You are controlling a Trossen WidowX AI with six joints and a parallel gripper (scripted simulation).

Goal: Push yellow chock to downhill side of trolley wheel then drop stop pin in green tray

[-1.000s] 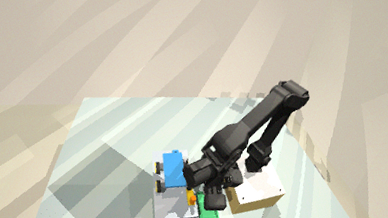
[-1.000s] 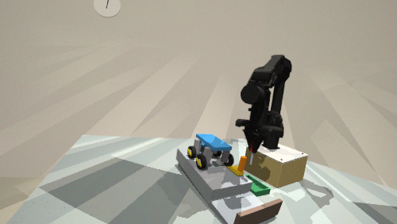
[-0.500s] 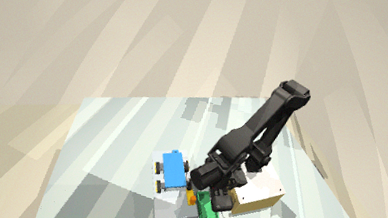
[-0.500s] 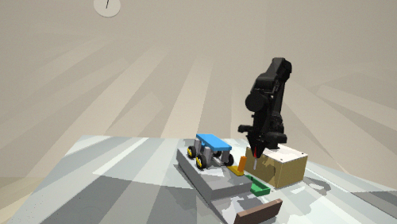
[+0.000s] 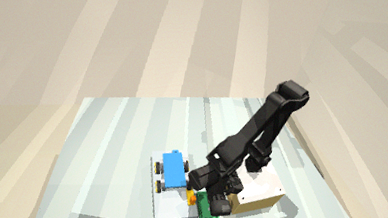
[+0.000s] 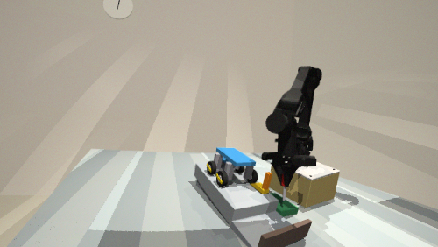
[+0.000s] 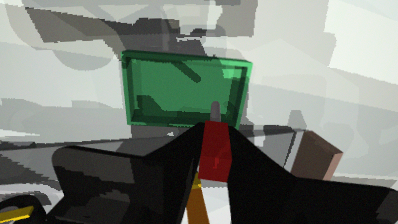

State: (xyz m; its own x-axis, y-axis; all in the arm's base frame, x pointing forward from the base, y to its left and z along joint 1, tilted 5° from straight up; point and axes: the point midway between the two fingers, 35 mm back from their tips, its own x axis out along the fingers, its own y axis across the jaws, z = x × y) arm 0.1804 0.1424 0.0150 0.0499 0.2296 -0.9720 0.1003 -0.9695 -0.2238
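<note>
Right now the green tray is 90 mm below my gripper tip and 20 mm to the right of it. Also, from my gripper tip: red-headed stop pin: right at my gripper tip; yellow chock: 70 mm ahead, 20 mm to the right; grey ramp: 140 mm ahead, 90 mm to the right, 30 mm below.
</note>
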